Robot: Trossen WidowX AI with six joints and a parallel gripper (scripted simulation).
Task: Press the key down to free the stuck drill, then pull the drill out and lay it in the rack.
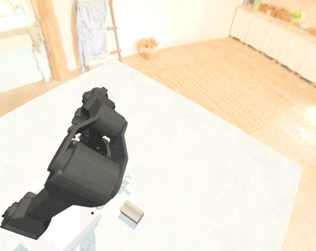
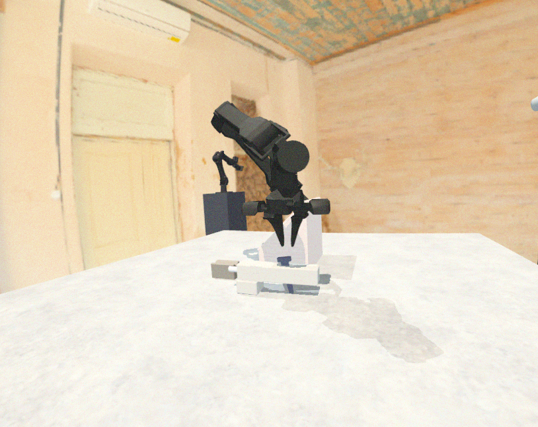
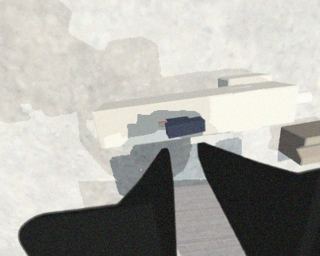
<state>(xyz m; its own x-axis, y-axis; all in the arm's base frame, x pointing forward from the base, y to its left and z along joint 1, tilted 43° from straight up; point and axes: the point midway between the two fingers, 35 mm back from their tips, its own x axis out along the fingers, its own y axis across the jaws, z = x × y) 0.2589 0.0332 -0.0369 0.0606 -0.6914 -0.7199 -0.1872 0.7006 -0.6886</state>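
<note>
Now: the blue key 1 cm ahead of my gripper tip and 6 cm below it. The rest, counted from my gripper tip: drill: 2 cm ahead, 8 cm to the right, 6 cm below; white block: 1 cm ahead, 3 cm to the right, 7 cm below; grey rack: 3 cm behind, 21 cm to the right, 9 cm below.
</note>
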